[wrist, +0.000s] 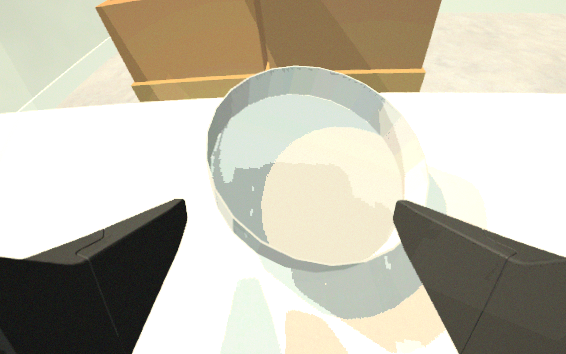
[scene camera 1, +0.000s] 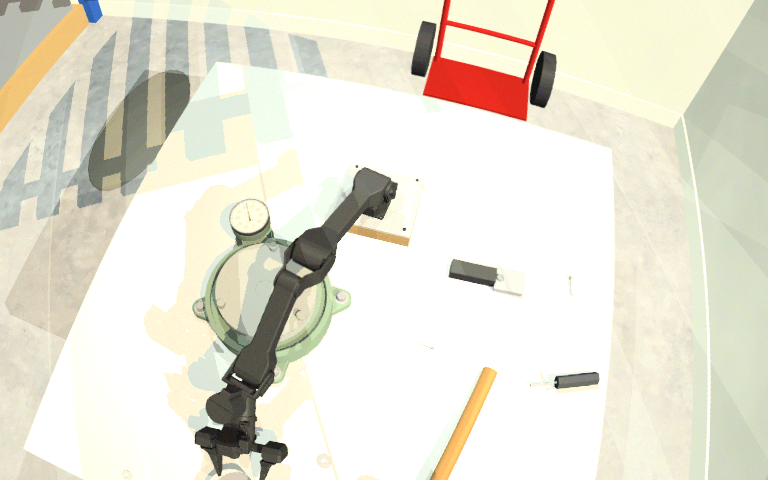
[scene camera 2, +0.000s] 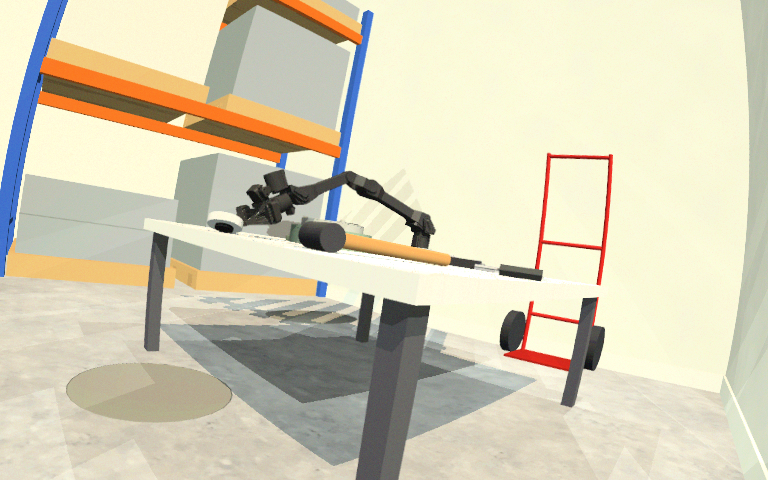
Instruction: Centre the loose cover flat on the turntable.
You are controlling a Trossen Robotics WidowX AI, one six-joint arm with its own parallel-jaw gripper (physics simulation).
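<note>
Hammer (scene camera 2: 329, 237) on the table, out of frame in the wrist view. Dial gauge (scene camera 1: 249, 218) in sight. Round cover (scene camera 1: 244, 285) too, out of frame in the wrist view. My gripper (scene camera 2: 236, 223), also (wrist: 291, 209).
</note>
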